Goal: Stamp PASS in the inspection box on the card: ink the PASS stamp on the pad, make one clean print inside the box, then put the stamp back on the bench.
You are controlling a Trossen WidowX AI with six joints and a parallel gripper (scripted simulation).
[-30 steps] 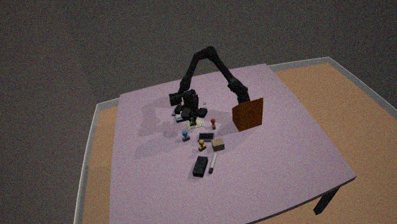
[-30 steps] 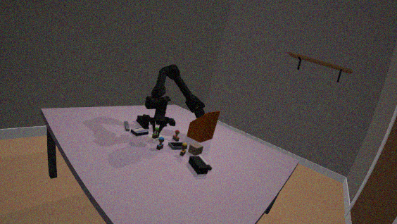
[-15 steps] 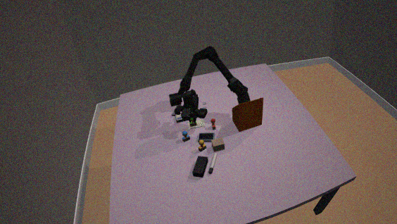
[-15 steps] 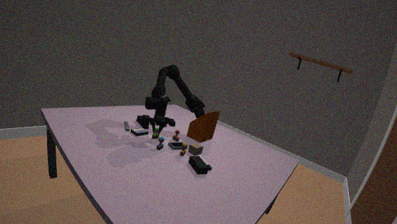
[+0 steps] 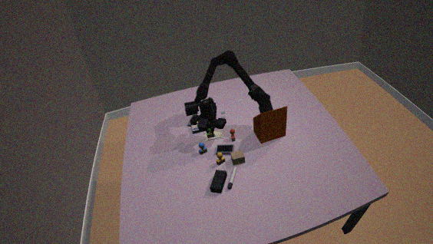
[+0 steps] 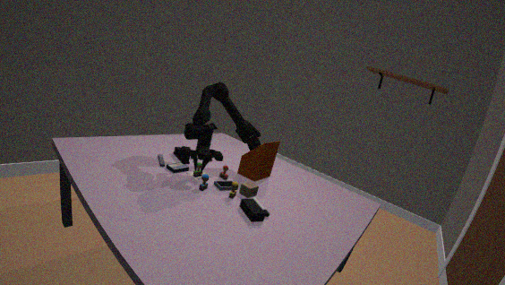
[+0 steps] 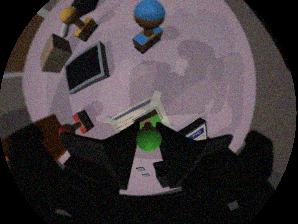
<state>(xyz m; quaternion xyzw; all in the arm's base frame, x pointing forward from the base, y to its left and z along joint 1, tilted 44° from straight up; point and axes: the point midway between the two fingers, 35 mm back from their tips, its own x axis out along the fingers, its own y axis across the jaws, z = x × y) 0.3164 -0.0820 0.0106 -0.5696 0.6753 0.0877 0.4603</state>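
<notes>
The green-knobbed stamp is right at my gripper tip. The rest, counted from my gripper tip: flat tin (50 mm ahead, 90 mm to the right, 10 mm below); then blue-knobbed stamp (60 mm ahead, 110 mm to the left); then pale card (20 mm behind, 30 mm below).
</notes>
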